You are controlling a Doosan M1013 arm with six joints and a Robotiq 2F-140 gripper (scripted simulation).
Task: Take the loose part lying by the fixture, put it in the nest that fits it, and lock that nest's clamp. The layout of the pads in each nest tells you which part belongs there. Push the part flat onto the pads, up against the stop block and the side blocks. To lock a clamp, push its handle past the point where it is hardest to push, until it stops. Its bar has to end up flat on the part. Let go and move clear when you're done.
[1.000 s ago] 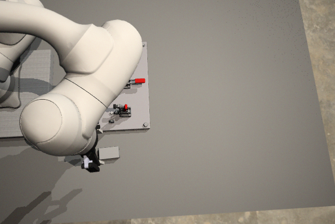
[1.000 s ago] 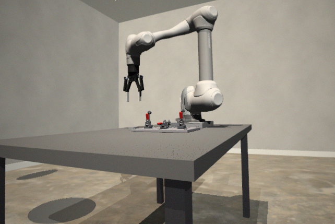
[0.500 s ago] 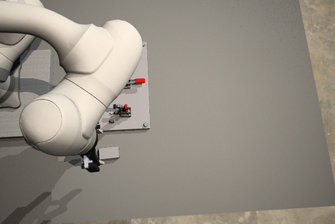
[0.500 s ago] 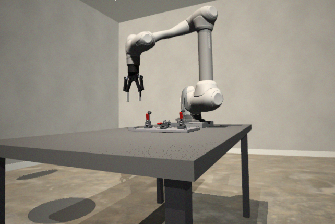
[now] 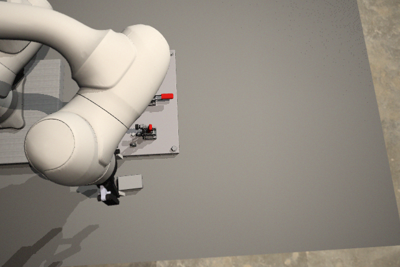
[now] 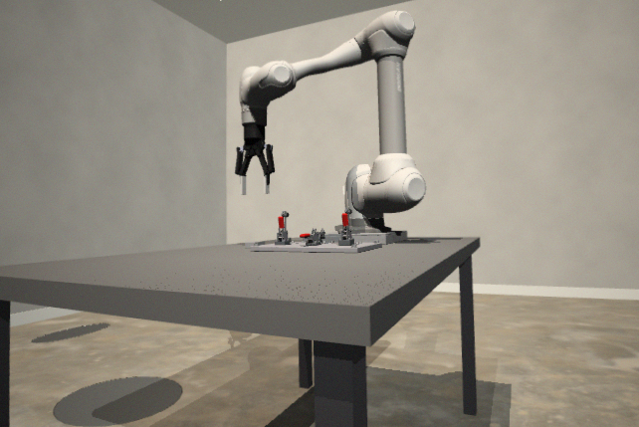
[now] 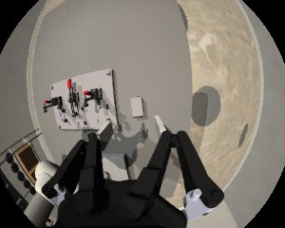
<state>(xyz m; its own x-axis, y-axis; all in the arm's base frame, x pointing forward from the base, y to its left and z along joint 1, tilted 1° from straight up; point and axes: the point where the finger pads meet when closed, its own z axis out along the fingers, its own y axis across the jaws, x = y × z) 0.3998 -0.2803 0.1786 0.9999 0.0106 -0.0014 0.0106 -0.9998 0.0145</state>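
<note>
Now: hand 20 cm above the flat grey part. From my hand the other things lie so: toggle clamp: 7 cm ahead, 14 cm to the left, 15 cm below; light grey fixture plate: 4 cm ahead, 26 cm to the left, 20 cm below.
</note>
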